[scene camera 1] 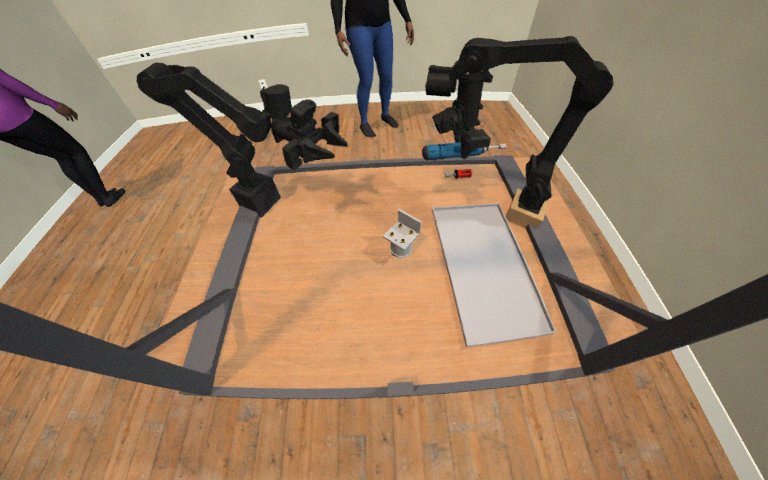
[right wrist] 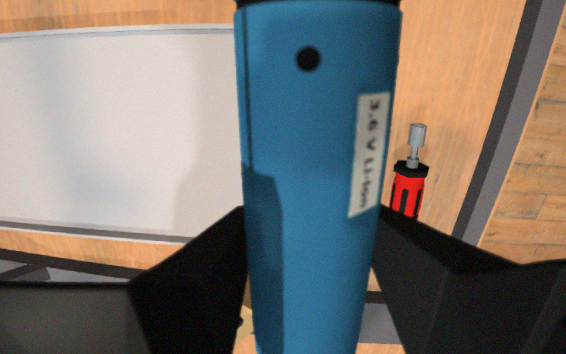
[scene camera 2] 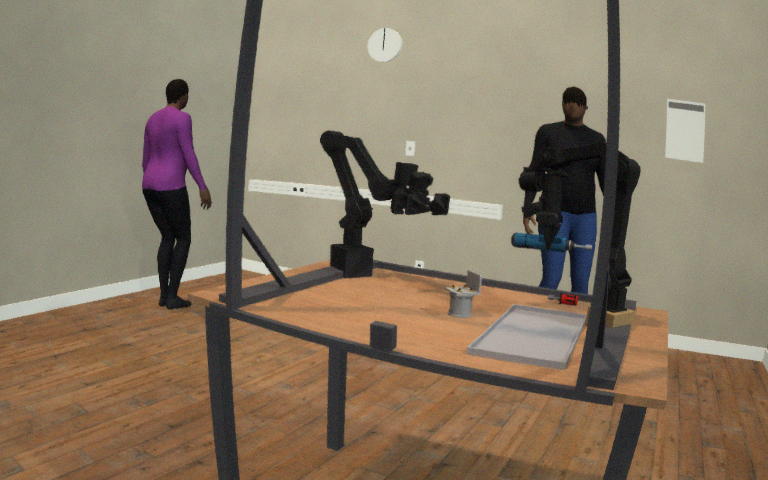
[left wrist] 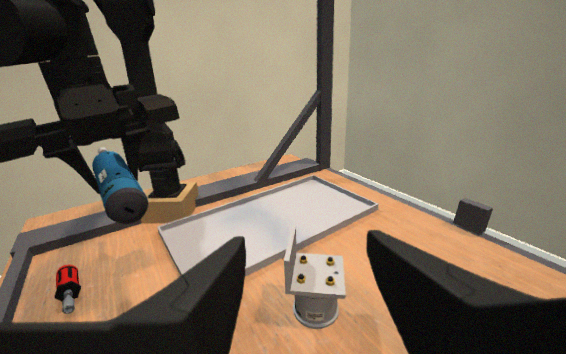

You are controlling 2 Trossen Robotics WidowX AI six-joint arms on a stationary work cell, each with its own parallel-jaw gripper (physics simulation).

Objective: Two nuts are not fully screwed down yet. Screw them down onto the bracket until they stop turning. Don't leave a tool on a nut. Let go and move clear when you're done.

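Frame: origin at the left arm's base, x back, y up, z left, level; metres.
Seen in the pictures: left gripper, fingertip midpoint: [scene camera 1: 340,150] [scene camera 2: 437,210] [left wrist: 306,243]; right gripper, fingertip midpoint: [scene camera 1: 461,154] [right wrist: 305,214] [scene camera 2: 548,248]; left arm's base, link origin: [scene camera 1: 250,183] [scene camera 2: 352,246]; right arm's base, link origin: [scene camera 1: 529,204] [scene camera 2: 612,308] [left wrist: 168,191].
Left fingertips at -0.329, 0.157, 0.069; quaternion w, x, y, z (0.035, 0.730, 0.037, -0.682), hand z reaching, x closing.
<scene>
Offsets run from my left fingertips to a thing's top centre, as dx, dy, dz.
The grey bracket [scene camera 1: 408,220] [scene camera 2: 474,281] [left wrist: 319,289] stands on a round base on the table. In the left wrist view its plate bears brass nuts on dark studs in two rows, such as the nut @[-0.158, -0.176, -0.054] [left wrist: 330,281] at the near right; no tool is on them. How far down each nut sits is too small to tell. My left gripper [scene camera 1: 339,151] [left wrist: 306,243] is open and empty, raised well away from the bracket. My right gripper [scene camera 1: 472,150] [right wrist: 305,214] is shut on the blue electric screwdriver @[-0.257, -0.037, +0.215] [scene camera 1: 444,150] [scene camera 2: 529,241] [left wrist: 116,182] [right wrist: 315,150], held level above the table's back right.
A red-handled nut driver @[-0.240, -0.218, +0.326] [scene camera 1: 463,173] [scene camera 2: 568,299] [left wrist: 67,281] [right wrist: 407,192] lies at the back right of the table. A grey tray @[-0.412, -0.231, +0.006] [scene camera 1: 492,283] [scene camera 2: 526,336] [left wrist: 225,240] [right wrist: 125,130] lies right of the bracket. Dark frame rails edge the table. Two people stand beyond it.
</scene>
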